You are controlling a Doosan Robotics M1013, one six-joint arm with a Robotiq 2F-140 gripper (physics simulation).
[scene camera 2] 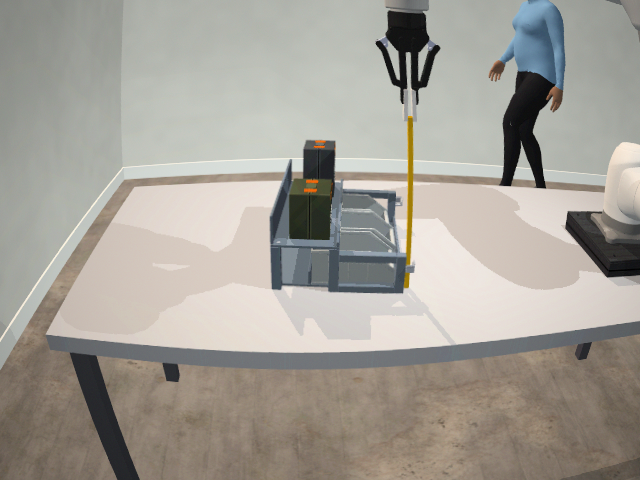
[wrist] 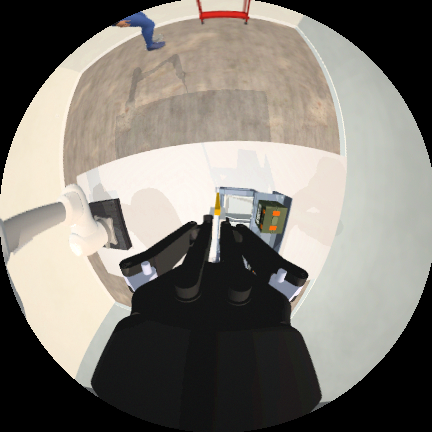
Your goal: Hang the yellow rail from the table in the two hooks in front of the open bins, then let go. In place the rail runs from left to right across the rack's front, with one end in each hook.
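Frame: origin at the arm's base, x ahead, y left, z up, level; centimetres.
Where they show: gripper, fingertip midpoint: (scene camera 2: 409, 119) (wrist: 216, 214); arm's base at its link origin: (scene camera 2: 620, 230) (wrist: 105, 228).
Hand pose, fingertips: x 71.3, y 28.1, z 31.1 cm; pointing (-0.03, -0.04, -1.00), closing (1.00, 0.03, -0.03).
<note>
Things, the pixels of their top centre, and the offset from my fingertips. "spot": a spot on its surface instead.
- yellow rail at its top centre: (wrist: 212, 219) (scene camera 2: 413, 115) dx -0.7, dy -0.8, dz +0.8 cm
- blue-grey rack at a spot on its surface: (scene camera 2: 369, 256) (wrist: 238, 189) spot: dx +6.9, dy +0.9, dz -28.4 cm
- far hook at a spot on its surface: (scene camera 2: 398, 200) spot: dx -0.3, dy -37.2, dz -30.8 cm
- green box at its top centre: (scene camera 2: 311, 185) (wrist: 274, 220) dx +19.1, dy -6.3, dz -16.9 cm
- dark box at its top centre: (scene camera 2: 319, 143) dx +19.4, dy -29.4, dz -14.4 cm
The yellow rail (scene camera 2: 410, 191) (wrist: 217, 204) stands nearly upright below the gripper (scene camera 2: 409, 98) (wrist: 216, 220), which is shut on its upper end. A white part shows between and below the fingertips. The rail's lower end is close to the table at the rack's near front corner; whether it touches is unclear. The blue-grey rack (scene camera 2: 369, 256) (wrist: 239, 190) stands on the table. Its near hook (scene camera 2: 410, 267) is beside the rail's lower part; contact between them cannot be told. The far hook (scene camera 2: 398, 200) is apart from the rail. Open bins (scene camera 2: 360, 238) lie behind the hooks.
A green box (scene camera 2: 310, 214) (wrist: 274, 220) and a dark box (scene camera 2: 318, 161) stand on the rack's rear part. The robot base (scene camera 2: 617, 227) stands on a black plate at the table's right in scene camera 2. A person in blue (scene camera 2: 538, 36) stands behind the table.
</note>
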